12 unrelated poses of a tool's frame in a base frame.
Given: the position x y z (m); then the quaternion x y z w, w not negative.
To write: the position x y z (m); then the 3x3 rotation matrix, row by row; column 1 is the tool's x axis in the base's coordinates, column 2 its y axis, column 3 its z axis. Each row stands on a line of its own. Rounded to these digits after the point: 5 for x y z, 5 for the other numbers.
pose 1, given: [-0.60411, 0.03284, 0.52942, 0.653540, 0.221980, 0.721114, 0.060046]
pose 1, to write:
-0.60411, 0.03284, 0.52942
-0.13856, 0.20355, 0.96921
0.37675, -0.89424, 0.24166
0.91590, 0.39863, 0.04722

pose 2, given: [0.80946, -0.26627, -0.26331, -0.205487, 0.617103, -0.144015, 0.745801]
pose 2, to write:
0.80946, -0.26627, -0.26331
0.19689, -0.03880, 0.97966
-0.46843, 0.87407, 0.12876
-0.86129, -0.48425, 0.15392

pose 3, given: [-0.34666, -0.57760, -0.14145, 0.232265, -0.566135, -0.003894, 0.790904]
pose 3, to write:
-0.34666, -0.57760, -0.14145
0.35895, -0.25683, -0.89733
-0.26915, 0.89208, -0.36299
0.89371, 0.37181, 0.25109

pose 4, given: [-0.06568, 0.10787, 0.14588, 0.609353, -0.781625, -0.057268, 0.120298]
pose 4, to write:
-0.06568, 0.10787, 0.14588
-0.22843, -0.93879, -0.25785
-0.96635, 0.25082, -0.05708
0.11826, 0.23613, -0.96450

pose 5, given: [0.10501, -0.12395, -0.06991, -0.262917, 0.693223, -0.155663, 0.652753]
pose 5, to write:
0.10501, -0.12395, -0.06991
-0.00958, -0.16130, 0.98686
-0.56774, 0.81329, 0.12742
-0.82315, -0.55906, -0.09937

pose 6, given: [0.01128, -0.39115, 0.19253, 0.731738, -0.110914, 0.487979, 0.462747]
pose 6, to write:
0.01128, -0.39115, 0.19253
0.49915, -0.61394, 0.61149
0.28930, -0.54713, -0.78547
0.81680, 0.56897, -0.09548

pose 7, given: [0.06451, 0.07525, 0.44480, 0.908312, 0.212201, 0.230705, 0.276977]
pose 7, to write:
0.06451, 0.07525, 0.44480
0.80349, 0.25769, 0.53665
0.51329, -0.75651, -0.40525
0.30155, 0.60107, -0.74012

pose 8, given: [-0.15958, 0.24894, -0.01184, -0.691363, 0.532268, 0.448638, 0.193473]
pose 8, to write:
-0.15958, 0.24894, -0.01184
0.03083, -0.90958, -0.41438
-0.56238, -0.35852, 0.74511
-0.82630, 0.21007, -0.52258

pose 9, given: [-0.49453, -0.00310, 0.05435, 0.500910, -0.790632, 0.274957, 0.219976]
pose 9, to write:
-0.49453, -0.00310, 0.05435
-0.40140, -0.91304, -0.07238
-0.67110, 0.34698, -0.65516
0.62330, -0.21440, -0.75202

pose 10, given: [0.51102, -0.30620, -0.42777, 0.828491, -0.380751, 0.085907, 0.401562]
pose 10, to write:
0.51102, -0.30620, -0.42777
0.69530, -0.69989, -0.16344
-0.56190, -0.38755, -0.73080
0.44814, 0.59996, -0.66274

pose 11, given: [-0.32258, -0.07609, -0.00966, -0.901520, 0.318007, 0.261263, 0.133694]
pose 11, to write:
-0.32258, -0.07609, -0.00966
0.66123, -0.64324, -0.38604
-0.50352, -0.76199, 0.40722
-0.55610, -0.07489, -0.82773

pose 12, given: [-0.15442, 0.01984, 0.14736, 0.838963, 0.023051, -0.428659, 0.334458]
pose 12, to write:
-0.15442, 0.01984, 0.14736
0.63144, 0.32541, -0.70384
-0.24806, -0.77521, -0.58096
-0.73468, 0.54143, -0.40878

